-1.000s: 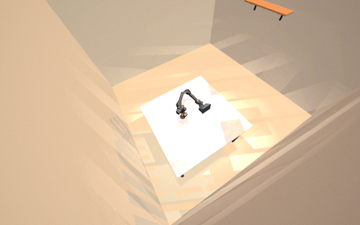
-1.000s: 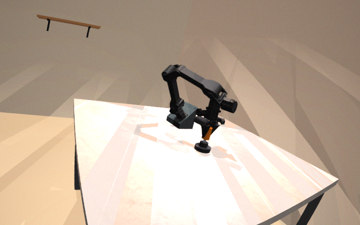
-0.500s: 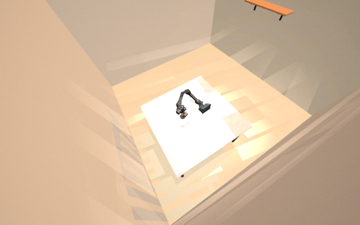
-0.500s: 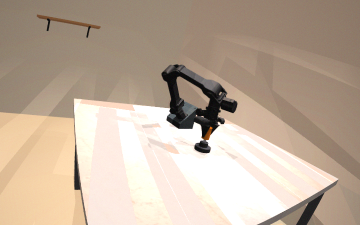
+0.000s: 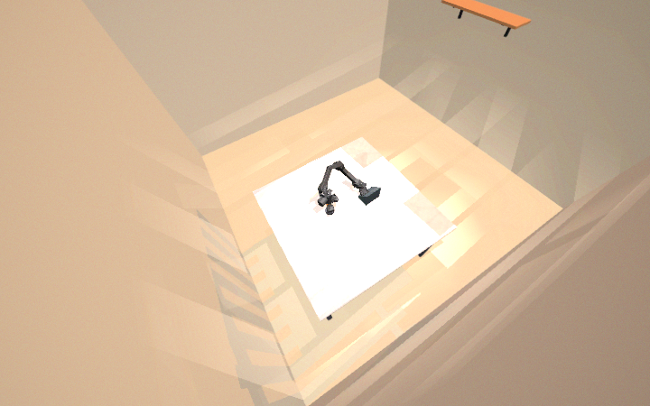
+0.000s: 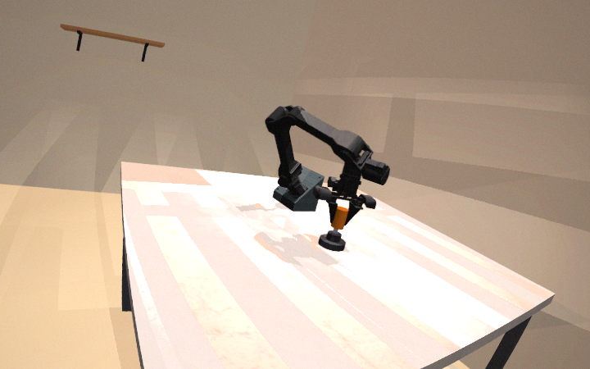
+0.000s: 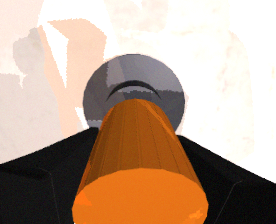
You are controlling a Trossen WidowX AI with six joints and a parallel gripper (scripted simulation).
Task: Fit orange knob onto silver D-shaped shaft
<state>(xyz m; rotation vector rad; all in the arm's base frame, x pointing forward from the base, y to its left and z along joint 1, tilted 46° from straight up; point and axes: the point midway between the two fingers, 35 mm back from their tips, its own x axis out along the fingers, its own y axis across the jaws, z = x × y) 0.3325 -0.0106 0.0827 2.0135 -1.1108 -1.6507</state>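
Right now my gripper tip is 30 mm below the orange knob. Round my gripper tip: round pedestal: 40 mm below.
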